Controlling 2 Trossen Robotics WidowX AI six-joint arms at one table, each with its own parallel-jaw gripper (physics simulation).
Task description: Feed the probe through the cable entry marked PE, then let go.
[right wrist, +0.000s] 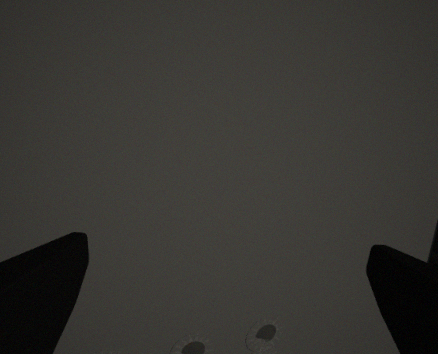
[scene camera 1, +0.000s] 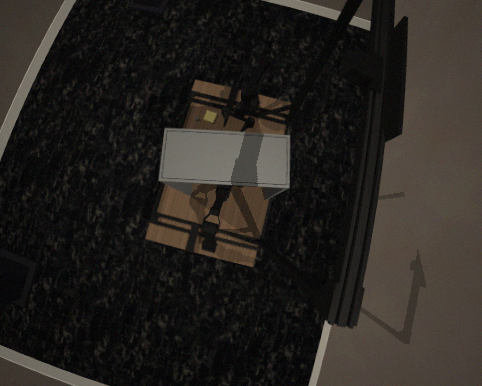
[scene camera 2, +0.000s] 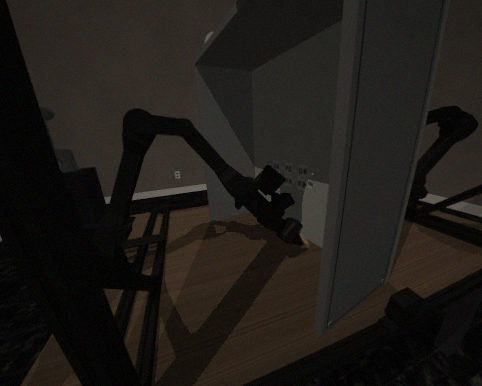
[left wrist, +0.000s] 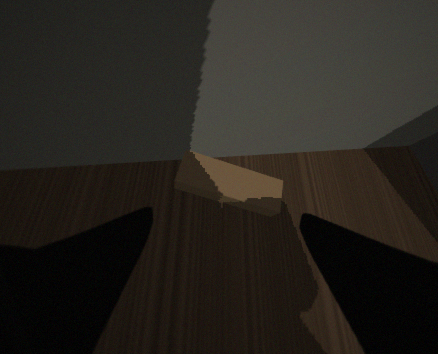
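Observation:
A tan rectangular block lies on the wooden table near the foot of the grey panel; I cannot tell whether it is the probe. My left gripper is open and empty, with the block just beyond and between its fingertips. The PE label is the middle one in the upper row on the panel, partly shaded; its entry is too small to make out. My right gripper is open and empty on the panel's other side. Two round openings show low in the right wrist view, without readable labels.
The tall grey enclosure stands across the wooden table, between the arms. Its side wall and top edge surround the labelled panel. A yellow square lies on the right arm's side. Dark frame beams cross the table.

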